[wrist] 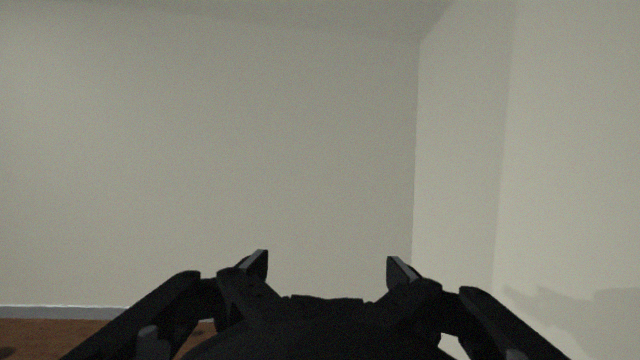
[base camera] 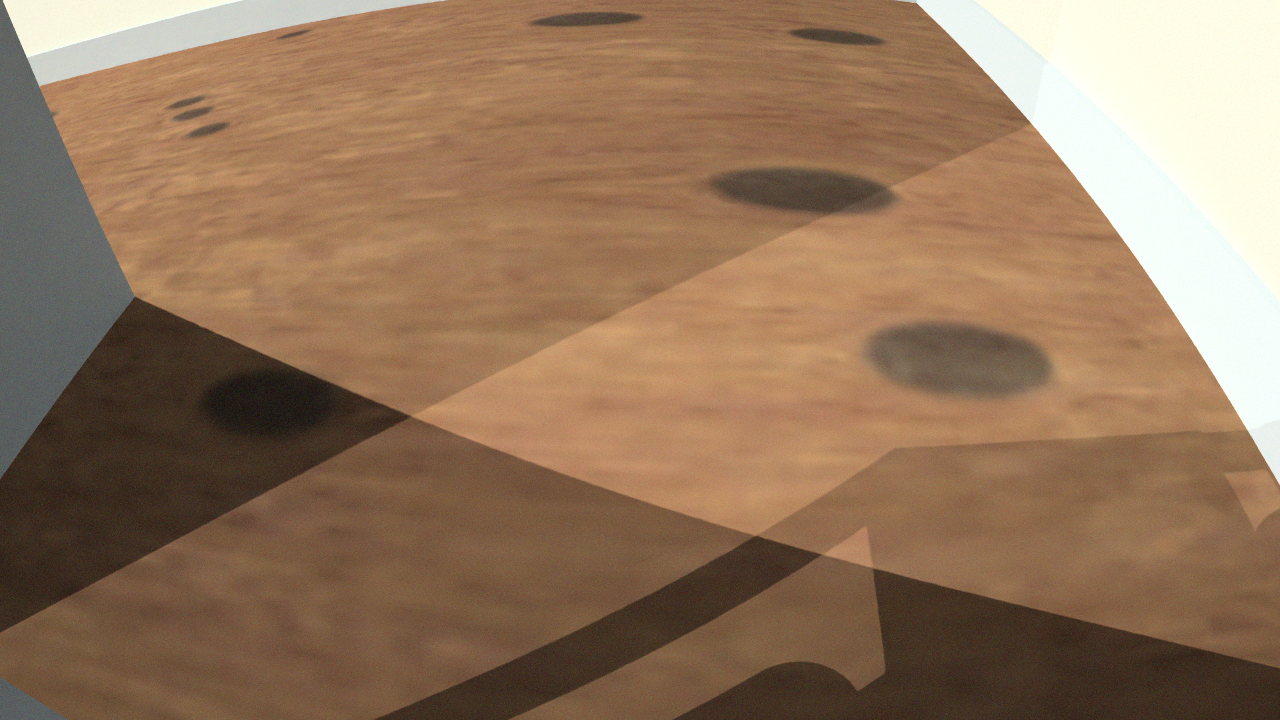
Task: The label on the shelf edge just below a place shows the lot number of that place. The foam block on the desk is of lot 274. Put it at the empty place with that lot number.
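Places are measured from the arm's base along level axes (x up, y back, z right), in centimetres.
Pixels of known places: gripper, fingertip midpoint: (wrist: 326, 266).
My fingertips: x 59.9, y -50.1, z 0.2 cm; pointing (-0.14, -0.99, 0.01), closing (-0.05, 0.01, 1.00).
Note:
Behind a point stands the place of what it marks.
My gripper (wrist: 326, 266) @(x 59.9, y -50.1, z 0.2 cm) is open, with its two black fingers wide apart at the bottom of the wrist view and a plain wall behind the gap between them. The foam block, the desk, the shelf and its lot labels do not show in either view.
A grey upright block or partition (base camera: 53, 232) @(x -27.8, y -52.7, z -54.9 cm) stands close at the left in the base camera view. A pale wall (base camera: 1199, 161) @(x -27.1, y -61.2, z 48.0 cm) (wrist: 570, 150) @(x 67.8, y -79.2, z 48.6 cm) runs along the right. A far wall (wrist: 210, 150) @(x 71.4, y -160.2, z -68.1 cm) meets it at a corner. The brown floor (base camera: 465, 223) @(x -39.7, y -66.5, z -18.6 cm) has dark round spots and shadows.

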